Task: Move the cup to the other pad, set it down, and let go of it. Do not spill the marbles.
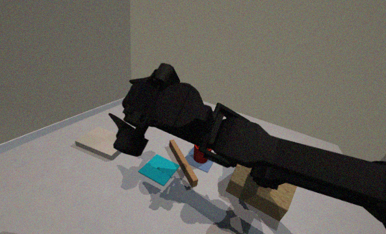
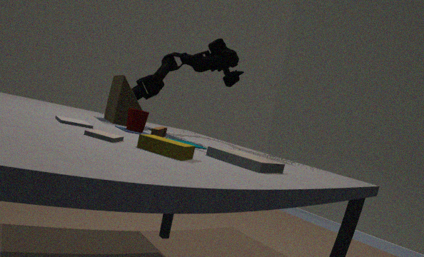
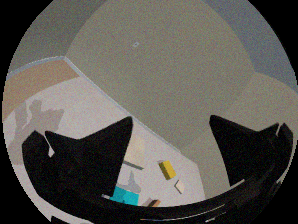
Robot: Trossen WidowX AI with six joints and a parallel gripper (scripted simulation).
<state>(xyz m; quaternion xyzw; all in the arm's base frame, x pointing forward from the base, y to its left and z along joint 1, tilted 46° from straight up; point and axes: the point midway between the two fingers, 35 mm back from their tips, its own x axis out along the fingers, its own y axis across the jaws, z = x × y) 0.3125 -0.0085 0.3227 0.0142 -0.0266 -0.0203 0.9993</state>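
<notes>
Right now the dark red cup is 280 mm to the right of my gripper tip, 280 mm below it and 130 mm behind it. From my gripper tip the other things lie so: teal pad: 330 mm below, 130 mm to the right, 20 mm behind; then brown stick: 310 mm below, 200 mm to the right, 70 mm behind; then beige slab: 310 mm below, 240 mm ahead, 100 mm to the right.
</notes>
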